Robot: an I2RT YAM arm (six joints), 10 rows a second.
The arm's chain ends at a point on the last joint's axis. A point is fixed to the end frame.
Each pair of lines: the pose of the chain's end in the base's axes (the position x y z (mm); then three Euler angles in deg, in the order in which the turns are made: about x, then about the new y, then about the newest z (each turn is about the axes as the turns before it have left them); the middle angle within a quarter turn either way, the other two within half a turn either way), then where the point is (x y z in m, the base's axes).
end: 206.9, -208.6, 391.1, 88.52, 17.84, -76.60
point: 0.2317 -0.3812 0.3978
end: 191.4, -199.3, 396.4, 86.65, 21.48, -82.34
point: 0.2274 -0.3694 0.4116
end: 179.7, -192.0, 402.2, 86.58, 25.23, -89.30
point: 0.2276 -0.3588 0.4208
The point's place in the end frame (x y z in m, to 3 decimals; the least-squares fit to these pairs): -0.009 -0.028 0.172
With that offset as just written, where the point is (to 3 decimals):
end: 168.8, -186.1, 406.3, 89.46, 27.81, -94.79
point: 0.225 -0.351 0.419
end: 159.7, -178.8, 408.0, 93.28, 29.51, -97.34
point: 0.221 -0.342 0.411
